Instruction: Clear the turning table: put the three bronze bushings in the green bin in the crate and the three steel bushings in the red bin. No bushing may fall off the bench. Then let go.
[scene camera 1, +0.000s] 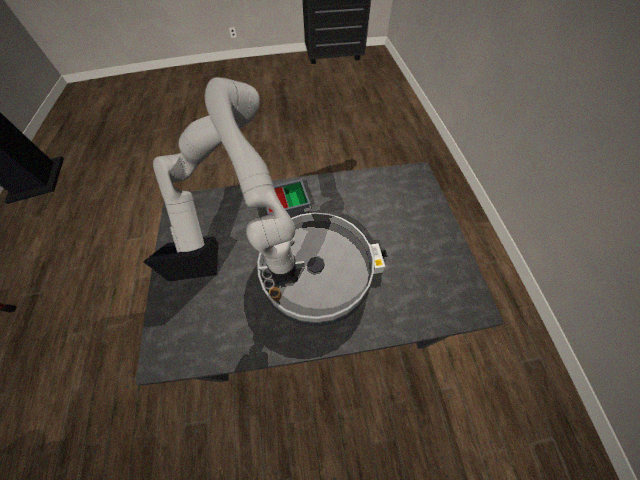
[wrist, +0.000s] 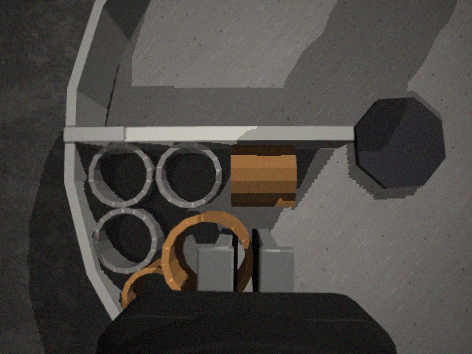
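My gripper (scene camera 1: 285, 277) (wrist: 244, 251) is shut on the wall of an upright bronze bushing (wrist: 206, 216), one finger inside it and one outside. This bushing looks raised above the others. A second bronze bushing (wrist: 263, 175) lies on its side by the divider bar. A third bronze bushing (wrist: 132, 281) is partly hidden at lower left. Three steel bushings (wrist: 93, 175) (wrist: 218, 175) (wrist: 115, 260) stand upright near the rim of the turning table (scene camera 1: 316, 317) (wrist: 70, 165). The green bin (scene camera 1: 296, 196) and red bin (scene camera 1: 279, 197) are in the crate (scene camera 1: 309, 200) behind the table.
A pale divider bar (wrist: 200, 133) runs from the rim to the dark central hub (scene camera 1: 315, 265) (wrist: 400, 145). A white box (scene camera 1: 377, 258) with a yellow patch is at the right rim. The grey bench (scene camera 1: 429, 227) is under the table, crate and arm base.
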